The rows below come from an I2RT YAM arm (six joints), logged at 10 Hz.
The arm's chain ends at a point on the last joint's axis. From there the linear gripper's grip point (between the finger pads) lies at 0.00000 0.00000 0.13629 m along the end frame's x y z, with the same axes.
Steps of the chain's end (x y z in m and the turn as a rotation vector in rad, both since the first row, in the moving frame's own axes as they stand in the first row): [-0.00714 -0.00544 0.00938 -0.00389 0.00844 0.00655]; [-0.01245 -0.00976 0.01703 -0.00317 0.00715 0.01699]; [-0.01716 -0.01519 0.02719 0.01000 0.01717 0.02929]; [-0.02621 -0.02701 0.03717 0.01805 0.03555 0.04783]
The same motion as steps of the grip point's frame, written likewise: [-0.00599 -0.00491 0.00937 -0.00389 0.00844 0.00655]; [-0.01148 -0.00932 0.01703 -0.00317 0.00715 0.01699]; [-0.01480 -0.01652 0.02716 0.01000 0.01717 0.02929]; [-0.02131 -0.02935 0.03706 0.01805 0.03555 0.04783]
